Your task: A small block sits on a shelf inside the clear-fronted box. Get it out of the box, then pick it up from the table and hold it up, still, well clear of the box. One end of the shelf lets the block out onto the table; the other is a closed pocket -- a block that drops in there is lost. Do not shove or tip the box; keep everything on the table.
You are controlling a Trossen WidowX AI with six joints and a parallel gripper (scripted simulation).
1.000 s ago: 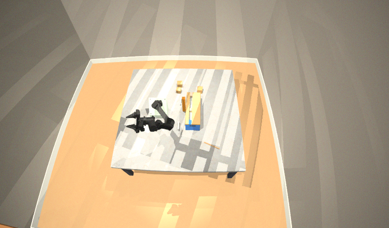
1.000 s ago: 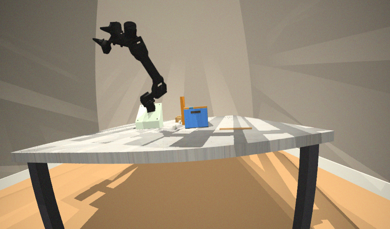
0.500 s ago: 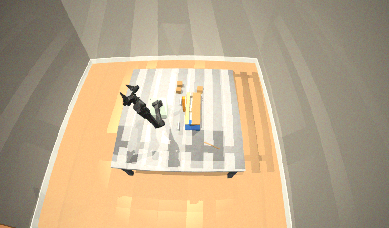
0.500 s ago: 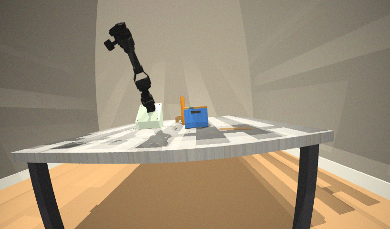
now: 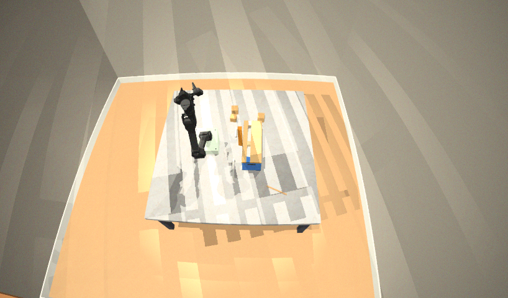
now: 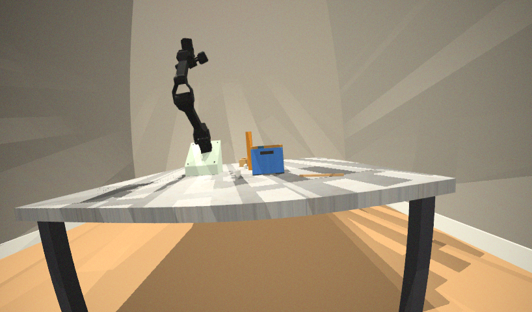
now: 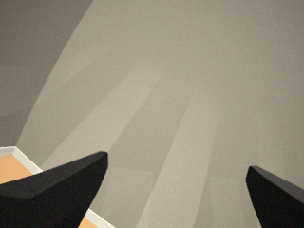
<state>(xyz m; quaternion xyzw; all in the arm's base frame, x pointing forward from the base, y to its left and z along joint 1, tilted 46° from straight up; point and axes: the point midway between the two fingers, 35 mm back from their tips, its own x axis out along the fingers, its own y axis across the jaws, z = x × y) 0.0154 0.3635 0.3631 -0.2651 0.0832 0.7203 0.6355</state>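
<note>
My gripper tip is now 60 cm above the box, 36 cm short of it and 10 cm to the left of it. From my gripper tip the other things lie so: thin wooden stick: 66 cm below, 53 cm ahead, 49 cm to the right.
</note>
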